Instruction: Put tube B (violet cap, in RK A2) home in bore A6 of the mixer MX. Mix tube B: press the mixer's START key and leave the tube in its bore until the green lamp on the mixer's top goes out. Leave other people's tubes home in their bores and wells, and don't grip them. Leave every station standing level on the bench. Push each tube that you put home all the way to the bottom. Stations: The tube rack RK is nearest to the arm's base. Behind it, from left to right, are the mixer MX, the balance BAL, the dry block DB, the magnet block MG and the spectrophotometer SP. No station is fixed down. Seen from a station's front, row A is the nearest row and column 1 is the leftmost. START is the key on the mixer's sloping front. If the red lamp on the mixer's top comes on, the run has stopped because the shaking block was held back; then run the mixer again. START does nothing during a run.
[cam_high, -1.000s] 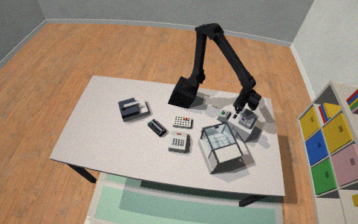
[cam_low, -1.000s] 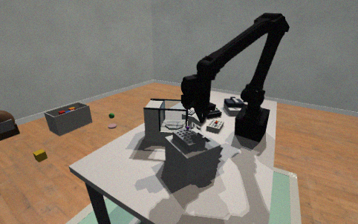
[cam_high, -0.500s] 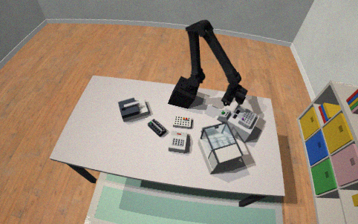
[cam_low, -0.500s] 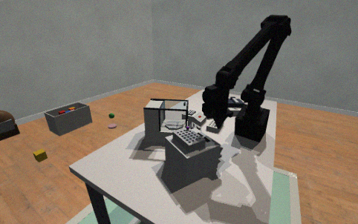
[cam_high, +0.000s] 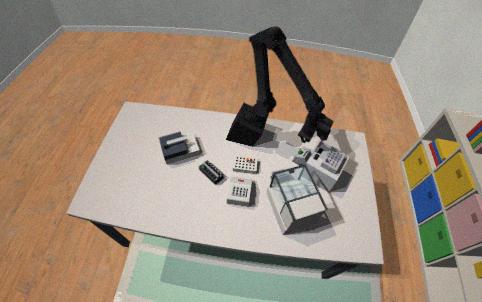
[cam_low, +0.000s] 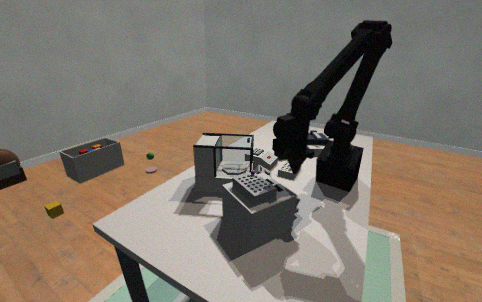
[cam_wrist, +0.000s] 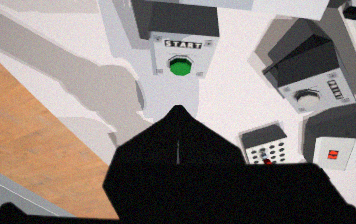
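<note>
The green start key lies 9 cm below my hand. Round my hand: mixer block 6 cm ahead, 17 cm to the left, 1 cm below; then tube B 9 cm ahead, 13 cm to the left; then print key 17 cm ahead, 8 cm to the right, 9 cm below.
</note>
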